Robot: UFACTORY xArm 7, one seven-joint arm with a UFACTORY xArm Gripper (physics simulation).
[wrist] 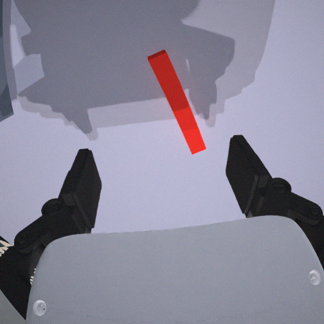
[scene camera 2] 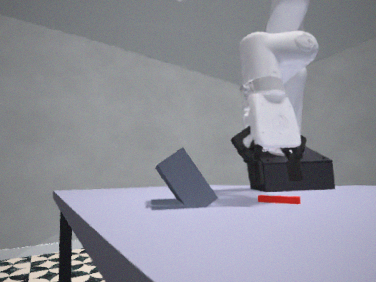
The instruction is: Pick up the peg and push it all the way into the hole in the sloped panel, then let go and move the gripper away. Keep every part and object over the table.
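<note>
The red peg lies flat on the table, to the right of the sloped panel in the scene view. In the wrist view it lies slanted, its near end between the lines of the two fingers, partly in the arm's shadow. The blue-grey sloped panel leans over its flat base; a part of the panel shows at the left edge of the wrist view. Its hole does not show in either view. My gripper is wide open and empty, pointing down above the table near the peg.
The black robot base block stands behind the gripper and the peg in the scene view. The pale table has its left edge beyond the panel, with patterned floor below.
</note>
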